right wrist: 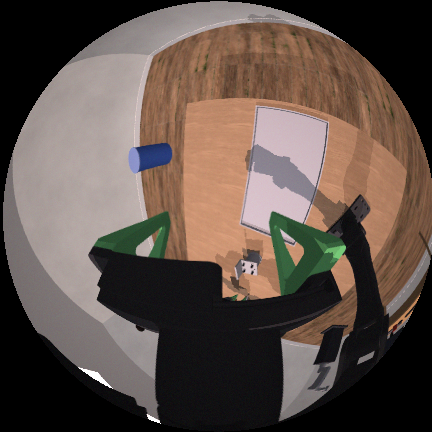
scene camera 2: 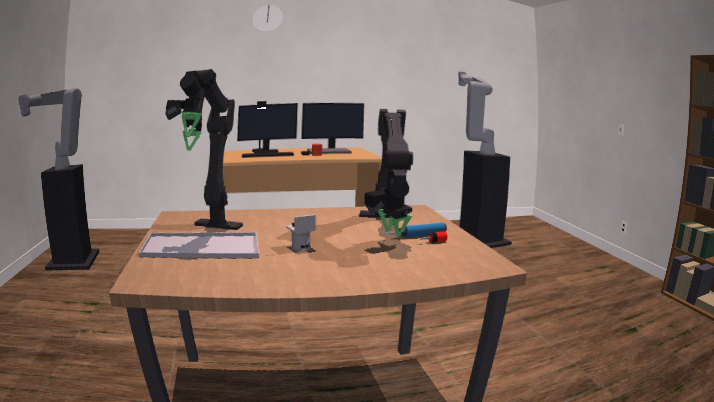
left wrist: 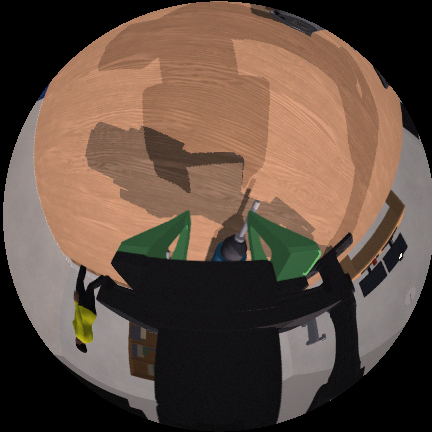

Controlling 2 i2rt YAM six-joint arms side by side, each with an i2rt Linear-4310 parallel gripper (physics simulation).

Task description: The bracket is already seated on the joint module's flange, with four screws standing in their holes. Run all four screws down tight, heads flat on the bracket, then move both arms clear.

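Where they show: left gripper, between the fingertips: (right wrist: 241, 295) (scene camera 2: 393, 234) (left wrist: 218, 215); right gripper, between the fingertips: (right wrist: 219, 216) (scene camera 2: 188, 143); left arm's base, origin of its link: (scene camera 2: 385, 215) (left wrist: 324, 259); right arm's base, origin of its link: (right wrist: 347, 222) (scene camera 2: 218, 225).
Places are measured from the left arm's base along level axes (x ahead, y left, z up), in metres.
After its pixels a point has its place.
The grey bracket (scene camera 2: 305, 223) @(x 0.471, y -0.249, z 0.087 m) (right wrist: 248, 267) @(x 0.441, y -0.269, z 0.066 m) sits on the joint module (scene camera 2: 301, 243) @(x 0.470, y -0.262, z 0.023 m) at mid-table. Dark dots show on its plate in the right wrist view; screw height cannot be told. The blue electric screwdriver (scene camera 2: 427, 230) @(x 0.283, y 0.140, z 0.024 m) (left wrist: 234, 248) @(x 0.304, y 0.045, z 0.031 m) lies on the table, its bit beside a finger of my left gripper. The red screwdriver (scene camera 2: 439, 237) @(x 0.354, y 0.174, z 0.021 m) lies in front of it. My left gripper (scene camera 2: 393, 231) @(x 0.345, y 0.020, z 0.027 m) (left wrist: 218, 215) @(x 0.345, y 0.020, z 0.027 m) is partly open, low at the blue tool's bit end, holding nothing; its palm hides most of the blue handle. My right gripper (scene camera 2: 190, 140) @(x 0.537, y -0.625, z 0.340 m) (right wrist: 219, 216) @(x 0.537, y -0.625, z 0.340 m) is open and empty, high above the tray side.
A shallow tray (scene camera 2: 258, 245) @(x 0.499, y -0.399, z 0.016 m) (right wrist: 242, 223) @(x 0.559, y -0.385, z 0.009 m) lies at the left of the table (scene camera 2: 320, 295) @(x 0.805, y -0.169, z 0.000 m). A blue cylinder (right wrist: 152, 157) stands beyond the table edge. A desk (scene camera 2: 295, 175) with monitors is behind. A person in yellow (left wrist: 84, 322) shows in the left wrist view.
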